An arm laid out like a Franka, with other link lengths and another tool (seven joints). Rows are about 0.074 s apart.
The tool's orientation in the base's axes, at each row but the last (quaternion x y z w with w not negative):
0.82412 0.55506 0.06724 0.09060
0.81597 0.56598 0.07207 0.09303
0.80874 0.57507 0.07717 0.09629
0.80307 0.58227 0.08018 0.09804
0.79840 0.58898 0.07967 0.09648
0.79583 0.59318 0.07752 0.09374
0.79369 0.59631 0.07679 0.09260
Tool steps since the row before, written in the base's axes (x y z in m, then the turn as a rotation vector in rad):
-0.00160 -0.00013 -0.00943 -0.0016 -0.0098 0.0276
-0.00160 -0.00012 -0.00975 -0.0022 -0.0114 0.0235
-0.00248 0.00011 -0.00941 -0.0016 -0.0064 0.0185
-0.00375 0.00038 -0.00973 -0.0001 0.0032 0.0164
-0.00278 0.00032 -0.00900 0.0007 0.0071 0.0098
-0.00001 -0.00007 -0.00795 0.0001 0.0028 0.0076
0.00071 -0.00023 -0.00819 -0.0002 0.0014 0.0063
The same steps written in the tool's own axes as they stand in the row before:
-0.00082 -0.00351 0.00886 -0.0094 0.0083 -0.0265
-0.00079 -0.00369 0.00913 -0.0112 0.0074 -0.0225
-0.00084 -0.00461 0.00853 -0.0063 0.0051 -0.0179
-0.00094 -0.00600 0.00848 0.0033 0.0031 -0.0161
-0.00063 -0.00490 0.00803 0.0071 0.0010 -0.0098
-0.00017 -0.00191 0.00772 0.0028 0.0011 -0.0075
-0.00012 -0.00123 0.00813 0.0014 0.0009 -0.0062

